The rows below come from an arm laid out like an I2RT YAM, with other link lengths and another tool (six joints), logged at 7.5 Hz.
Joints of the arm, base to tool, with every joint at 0 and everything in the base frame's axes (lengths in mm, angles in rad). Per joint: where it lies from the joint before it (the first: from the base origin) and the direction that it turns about. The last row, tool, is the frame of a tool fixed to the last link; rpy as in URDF.
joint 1: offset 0.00 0.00 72.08 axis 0 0 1
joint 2: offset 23.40 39.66 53.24 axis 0 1 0
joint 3: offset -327.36 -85.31 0.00 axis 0 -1 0
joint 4: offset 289.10 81.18 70.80 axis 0 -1 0
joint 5: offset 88.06 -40.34 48.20 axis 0 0 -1
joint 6: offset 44.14 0.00 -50.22 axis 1 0 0
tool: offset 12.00 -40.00 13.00 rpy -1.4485 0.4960 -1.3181
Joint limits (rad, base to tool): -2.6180..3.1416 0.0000..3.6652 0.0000..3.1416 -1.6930..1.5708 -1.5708..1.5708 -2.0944..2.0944
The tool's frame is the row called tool.
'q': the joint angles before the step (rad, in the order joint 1, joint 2, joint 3, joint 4, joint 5, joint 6). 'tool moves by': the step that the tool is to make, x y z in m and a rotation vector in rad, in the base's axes. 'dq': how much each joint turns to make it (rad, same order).
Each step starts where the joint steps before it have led.
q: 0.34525, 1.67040, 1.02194, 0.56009, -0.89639, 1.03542
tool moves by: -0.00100, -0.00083, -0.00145, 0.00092, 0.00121, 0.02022
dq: -0.00393, -0.00030, -0.00497, 0.00270, -0.02416, -0.00144
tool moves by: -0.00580, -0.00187, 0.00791, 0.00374, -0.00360, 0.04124
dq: -0.00536, -0.02445, 0.00003, -0.02237, -0.04663, -0.00312
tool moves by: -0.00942, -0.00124, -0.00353, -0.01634, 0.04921, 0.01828
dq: 0.00227, -0.02373, -0.01135, -0.06567, -0.01600, -0.00176
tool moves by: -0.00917, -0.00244, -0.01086, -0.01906, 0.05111, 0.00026
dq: 0.00193, -0.01573, -0.02808, -0.04320, 0.00181, -0.00121
